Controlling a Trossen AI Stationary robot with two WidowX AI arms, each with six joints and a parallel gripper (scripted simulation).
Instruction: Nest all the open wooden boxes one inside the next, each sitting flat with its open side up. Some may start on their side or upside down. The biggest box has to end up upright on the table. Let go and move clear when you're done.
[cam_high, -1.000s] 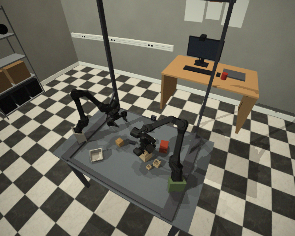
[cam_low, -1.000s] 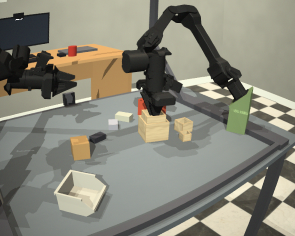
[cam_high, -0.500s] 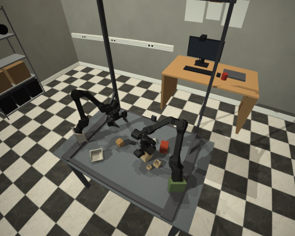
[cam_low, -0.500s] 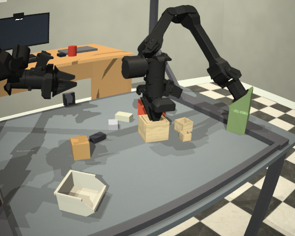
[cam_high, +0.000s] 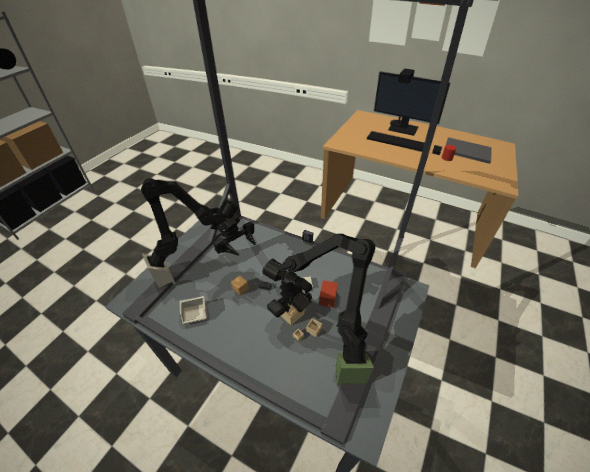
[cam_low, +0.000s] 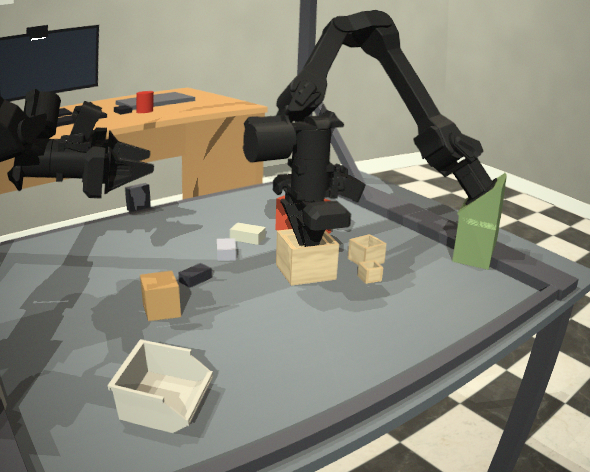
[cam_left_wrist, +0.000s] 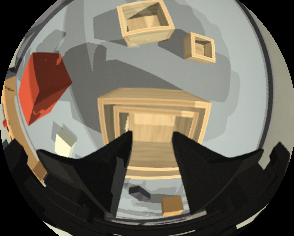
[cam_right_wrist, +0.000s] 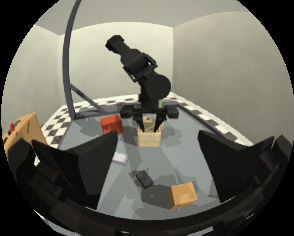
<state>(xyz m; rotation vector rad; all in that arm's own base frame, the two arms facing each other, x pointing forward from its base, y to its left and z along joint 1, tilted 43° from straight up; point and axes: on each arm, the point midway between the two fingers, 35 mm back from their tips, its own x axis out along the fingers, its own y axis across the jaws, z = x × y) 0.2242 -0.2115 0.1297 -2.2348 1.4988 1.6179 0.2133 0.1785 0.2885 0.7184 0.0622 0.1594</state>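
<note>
The orange cube lies 7 cm ahead of my right hand, 1 cm to the left of it and 19 cm below it. From my right hand the other things lie so: black block 1 cm ahead, 10 cm to the left, 20 cm below; then grey piece 4 cm behind, 19 cm to the left, 20 cm below; then cream block 8 cm behind, 26 cm to the left, 20 cm below.
</note>
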